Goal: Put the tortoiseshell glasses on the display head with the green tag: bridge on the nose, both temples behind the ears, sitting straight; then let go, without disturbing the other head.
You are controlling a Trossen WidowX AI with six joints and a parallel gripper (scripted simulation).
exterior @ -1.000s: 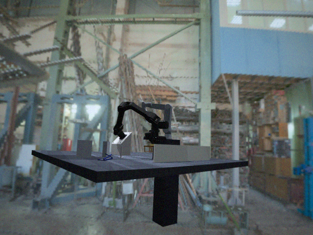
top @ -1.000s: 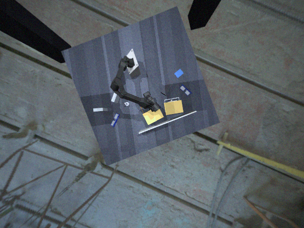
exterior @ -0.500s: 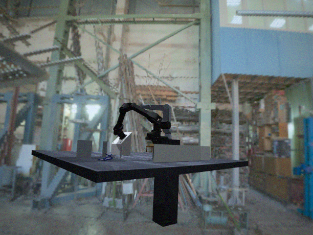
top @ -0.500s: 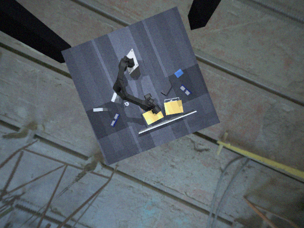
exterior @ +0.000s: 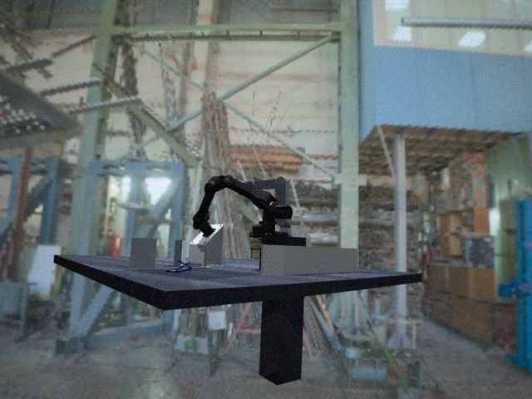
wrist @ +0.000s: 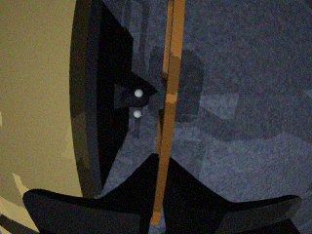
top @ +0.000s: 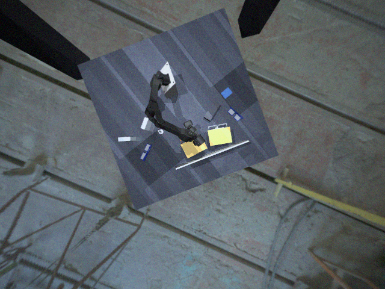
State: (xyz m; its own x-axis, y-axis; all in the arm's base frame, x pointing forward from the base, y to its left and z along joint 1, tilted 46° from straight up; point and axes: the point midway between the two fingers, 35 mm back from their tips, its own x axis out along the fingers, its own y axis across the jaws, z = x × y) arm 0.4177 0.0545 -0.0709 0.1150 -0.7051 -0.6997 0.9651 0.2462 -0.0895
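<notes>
Right now the orange-yellow display head is 7 cm ahead of my gripper tip, 2 cm to the right of it and 1 cm below it. Round my gripper tip: long white bar: 20 cm ahead, 11 cm to the left, 1 cm below; blue square: 27 cm behind, 36 cm to the left, 6 cm below; paler yellow head: 5 cm ahead, 20 cm to the left, 1 cm below.
</notes>
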